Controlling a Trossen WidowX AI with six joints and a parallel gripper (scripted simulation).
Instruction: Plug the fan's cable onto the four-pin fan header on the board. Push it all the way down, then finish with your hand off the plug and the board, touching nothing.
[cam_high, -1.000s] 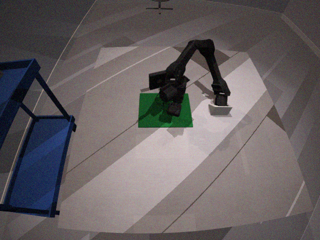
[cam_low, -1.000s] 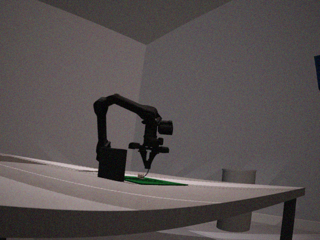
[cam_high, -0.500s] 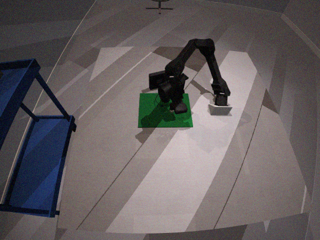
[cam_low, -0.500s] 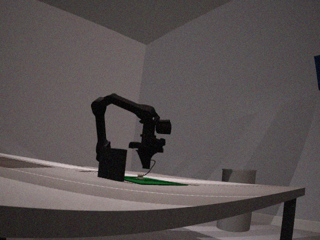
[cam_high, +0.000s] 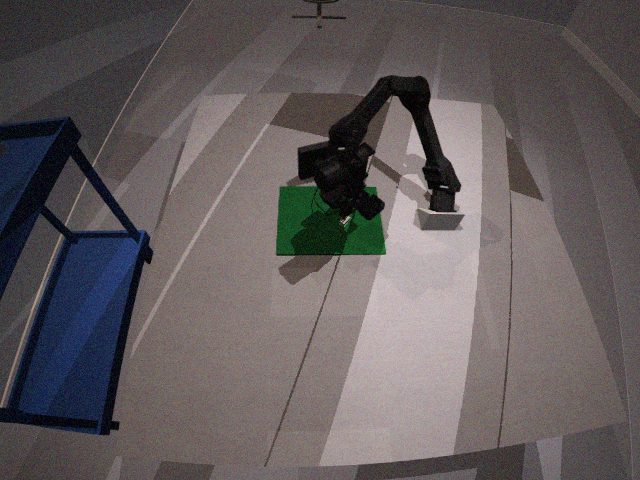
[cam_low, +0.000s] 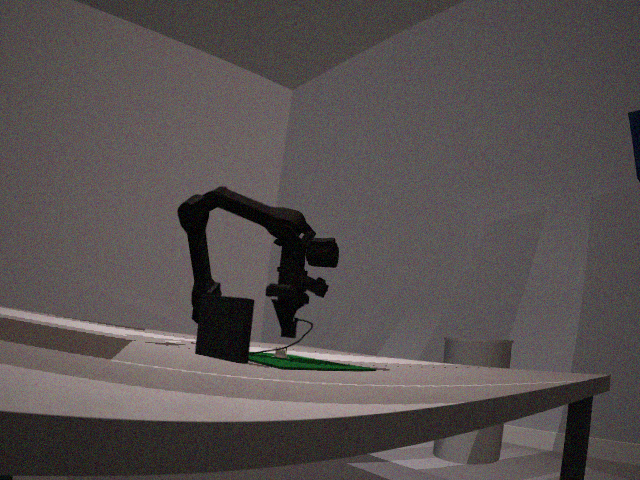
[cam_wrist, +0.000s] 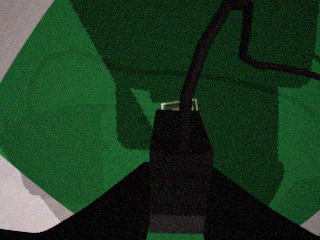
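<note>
The pale header part is 50 mm below my gripper tip, 10 mm to the right of it and 10 mm ahead of it. Also, from my gripper tip: white four-pin header 60 mm below, 10 mm to the right; then black plug 10 mm ahead, 10 mm above; then board 80 mm below, 40 mm ahead, 20 mm to the right.
</note>
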